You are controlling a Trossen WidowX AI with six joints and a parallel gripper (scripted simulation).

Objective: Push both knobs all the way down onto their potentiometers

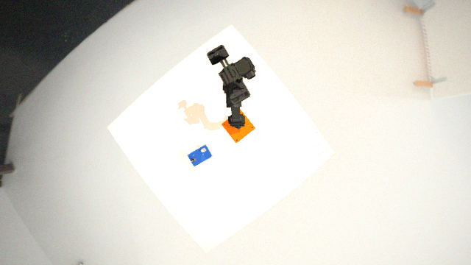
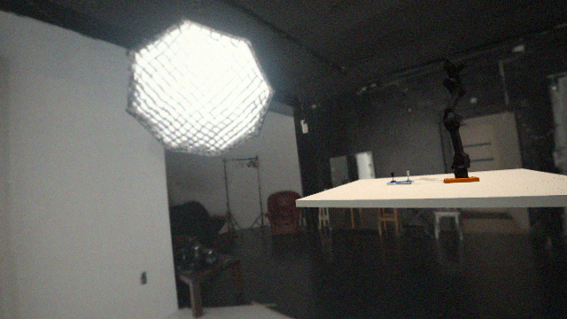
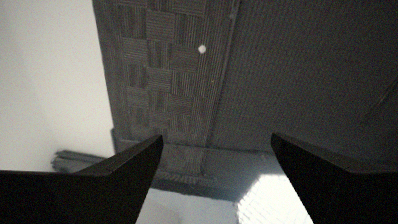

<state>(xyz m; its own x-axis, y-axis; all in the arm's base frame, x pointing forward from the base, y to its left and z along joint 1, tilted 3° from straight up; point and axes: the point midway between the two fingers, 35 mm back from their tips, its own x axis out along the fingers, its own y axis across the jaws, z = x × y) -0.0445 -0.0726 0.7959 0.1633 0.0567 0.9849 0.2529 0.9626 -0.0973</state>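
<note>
My gripper tip is 340 mm short of the pale grey knob, 90 mm to the right of it and 770 mm above it. The rest, counted from my gripper tip: grey potentiometer (440 mm ahead, 90 mm to the left, 790 mm below).
</note>
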